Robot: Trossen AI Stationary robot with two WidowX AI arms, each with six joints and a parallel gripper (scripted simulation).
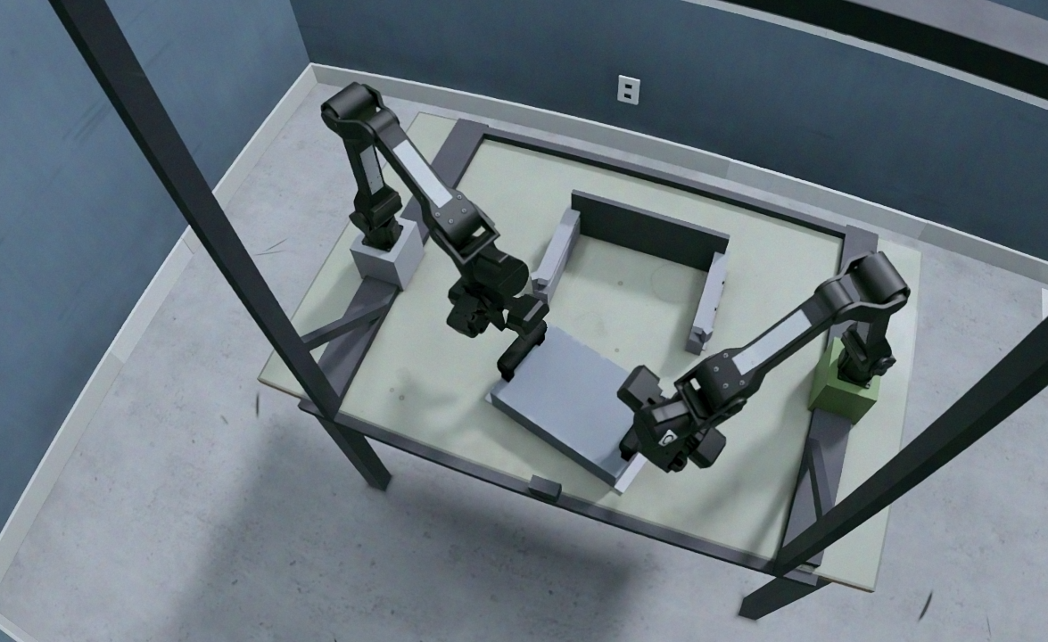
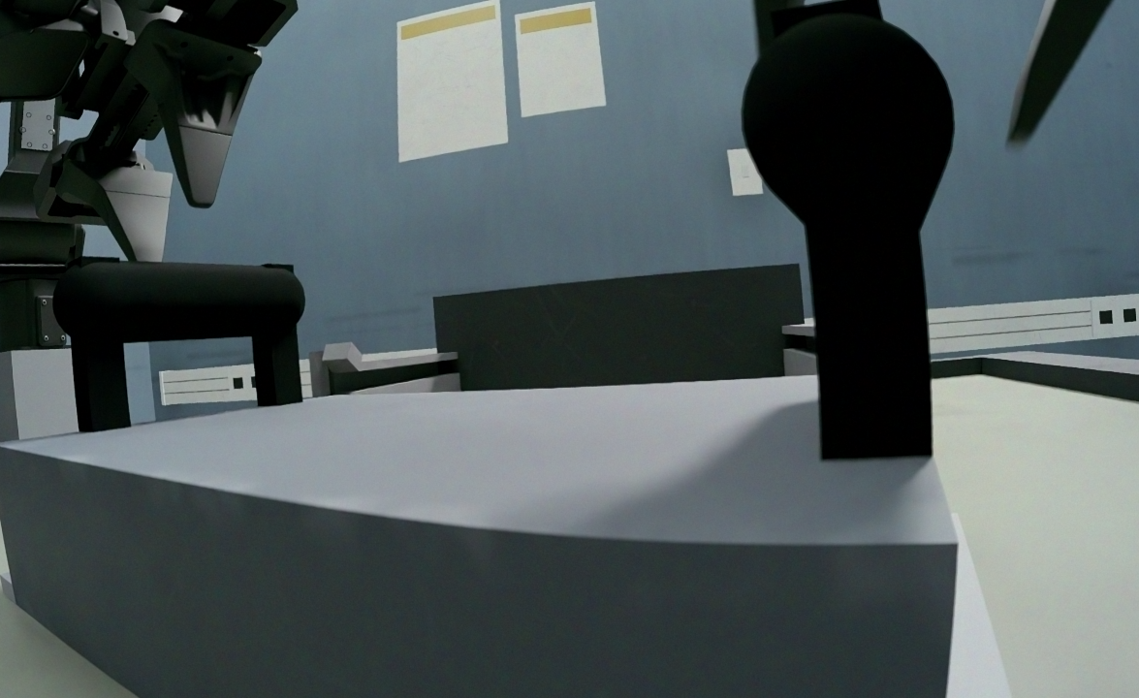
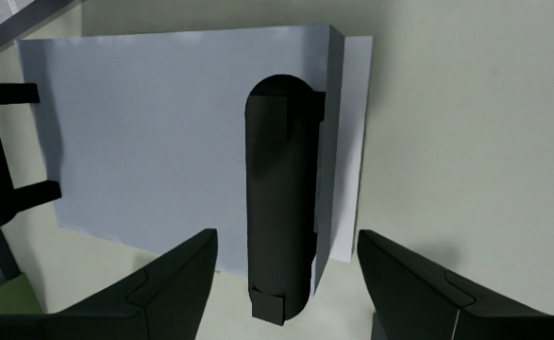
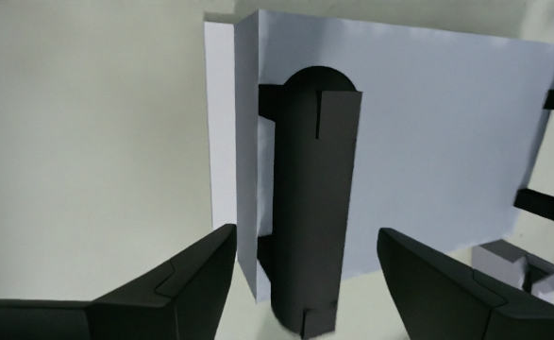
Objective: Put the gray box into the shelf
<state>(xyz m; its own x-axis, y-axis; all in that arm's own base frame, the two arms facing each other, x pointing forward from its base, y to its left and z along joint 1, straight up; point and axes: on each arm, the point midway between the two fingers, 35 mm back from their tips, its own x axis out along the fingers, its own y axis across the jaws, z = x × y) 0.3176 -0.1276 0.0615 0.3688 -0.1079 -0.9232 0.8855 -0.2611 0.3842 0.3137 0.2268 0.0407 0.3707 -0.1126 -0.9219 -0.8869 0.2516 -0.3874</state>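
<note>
Right now my left hand is 4 cm past the gray box, 15 cm to the left of it and 11 cm above it. Also, from my left hand: dark back wall 33 cm ahead, 16 cm to the right, 8 cm below.
Right now the gray box is 4 cm ahead of my right hand, 14 cm to the left of it and 10 cm below it. The rest, counted from my right hand: dark back wall 42 cm ahead, 12 cm to the left, 7 cm below.
</note>
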